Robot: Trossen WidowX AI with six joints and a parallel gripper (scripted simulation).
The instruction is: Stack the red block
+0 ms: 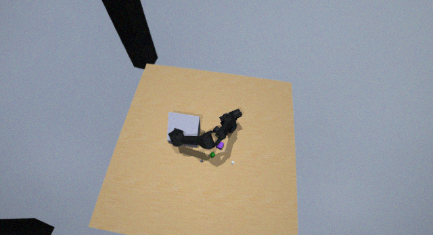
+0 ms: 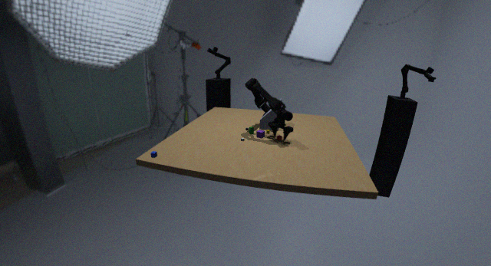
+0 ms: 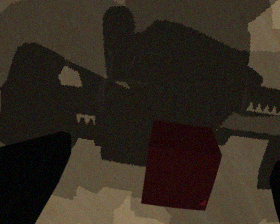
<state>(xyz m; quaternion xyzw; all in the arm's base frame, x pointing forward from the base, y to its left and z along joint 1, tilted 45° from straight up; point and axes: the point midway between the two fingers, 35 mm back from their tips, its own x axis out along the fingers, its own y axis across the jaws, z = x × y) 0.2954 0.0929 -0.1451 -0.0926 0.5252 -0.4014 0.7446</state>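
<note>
Now: the dark red block right at my gripper tip. The rest, counted from my gripper tip: yellow block (110 mm to the right, 90 mm behind); then purple block (140 mm to the right, 10 mm above); then small white block (230 mm to the right, 120 mm ahead).
</note>
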